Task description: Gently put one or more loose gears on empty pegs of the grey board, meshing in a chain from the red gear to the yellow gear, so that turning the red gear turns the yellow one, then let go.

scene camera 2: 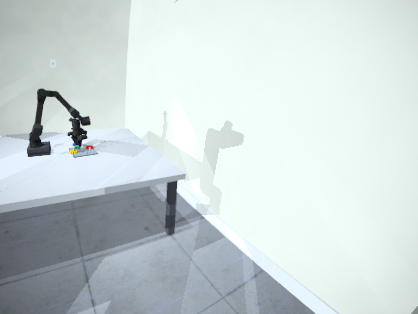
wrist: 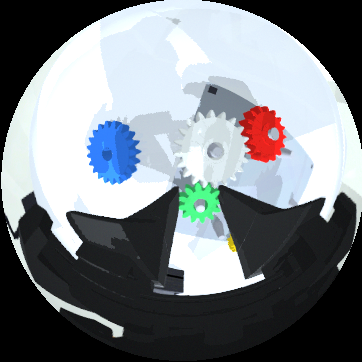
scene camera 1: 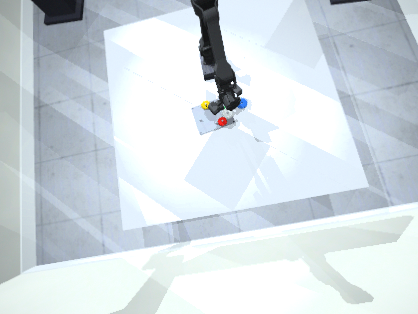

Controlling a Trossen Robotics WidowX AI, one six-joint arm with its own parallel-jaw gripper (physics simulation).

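Pixels of known places: gripper, fingertip midpoint: [scene camera 2: 78, 146] [wrist: 198, 190]; arm's base, origin of the base link: [scene camera 2: 35, 146] [scene camera 1: 208, 59].
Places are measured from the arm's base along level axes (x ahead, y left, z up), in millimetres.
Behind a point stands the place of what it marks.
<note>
My gripper [wrist: 198, 190] @(x 279, y 78, z -37 mm) [scene camera 2: 77, 144] @(x 279, y 78, z -37 mm) is shut on the green gear [wrist: 192, 212] @(x 260, y 71, z -30 mm) [scene camera 2: 77, 147] @(x 273, y 50, z -37 mm), low over the edge of the grey board [wrist: 225, 100] @(x 361, y 104, z -48 mm) [scene camera 1: 201, 128] @(x 389, y -63, z -48 mm) [scene camera 2: 86, 154] @(x 344, y -90, z -48 mm). In the wrist view, the green gear's teeth adjoin the white gear's lower edge; whether it sits on a peg I cannot tell. The white gear [wrist: 197, 162] @(x 299, y 94, z -33 mm) [scene camera 1: 229, 115] @(x 331, y 98, z -33 mm) is on the board beside the red gear [wrist: 261, 145] @(x 345, y 57, z -33 mm) [scene camera 1: 222, 121] @(x 365, y 57, z -27 mm) [scene camera 2: 89, 147], their teeth close together. The yellow gear [wrist: 232, 243] @(x 241, y -13, z -35 mm) [scene camera 1: 205, 105] @(x 262, y -33, z -31 mm) [scene camera 2: 73, 151] @(x 254, y -51, z -33 mm) is partly hidden by a finger in the wrist view.
A loose blue gear [wrist: 117, 167] @(x 253, y 153, z -39 mm) [scene camera 1: 243, 103] @(x 264, y 181, z -39 mm) [scene camera 2: 74, 144] @(x 242, y 148, z -41 mm) lies on the white table [scene camera 1: 150, 190] @(x 725, y -365, z -56 mm) [scene camera 2: 125, 165] @(x 591, y -320, z -56 mm), off the board on the side away from the yellow gear. The arm reaches over the board from its base. Strong light patches and shadows cross the table.
</note>
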